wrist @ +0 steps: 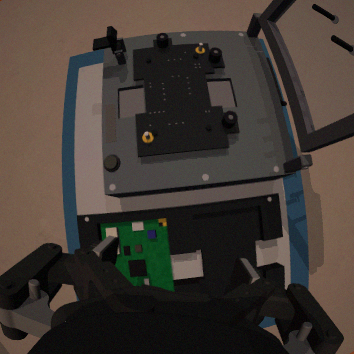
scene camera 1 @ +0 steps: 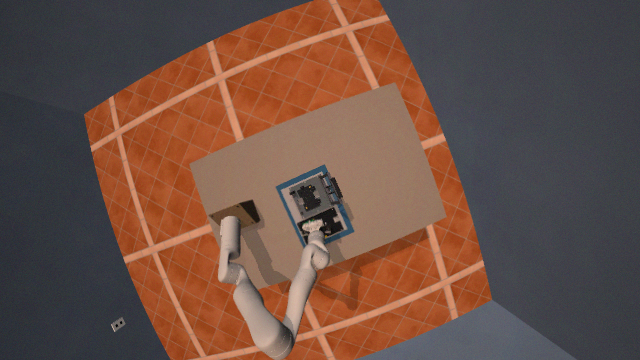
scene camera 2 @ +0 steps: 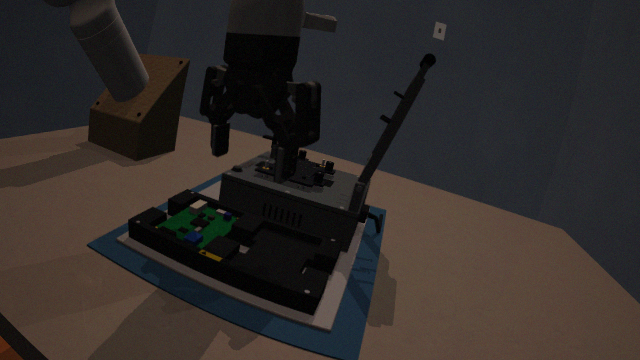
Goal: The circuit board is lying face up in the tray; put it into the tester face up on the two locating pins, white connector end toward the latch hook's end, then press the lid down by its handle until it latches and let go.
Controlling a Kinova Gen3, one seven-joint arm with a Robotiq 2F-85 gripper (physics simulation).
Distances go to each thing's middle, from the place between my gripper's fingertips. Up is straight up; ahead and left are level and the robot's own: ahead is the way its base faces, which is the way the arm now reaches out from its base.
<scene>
Now: hand 40 mm past the green circuit board (scene camera 2: pixel 198 224), 30 mm to the left of it and 70 mm above it. From my hand the other things lie so: black pin plate (scene camera 2: pixel 305 170) (10 mm behind, 150 mm to the left, 30 mm below); then tester lid (scene camera 2: pixel 394 123) (110 mm ahead, 170 mm to the left, 90 mm above).
</scene>
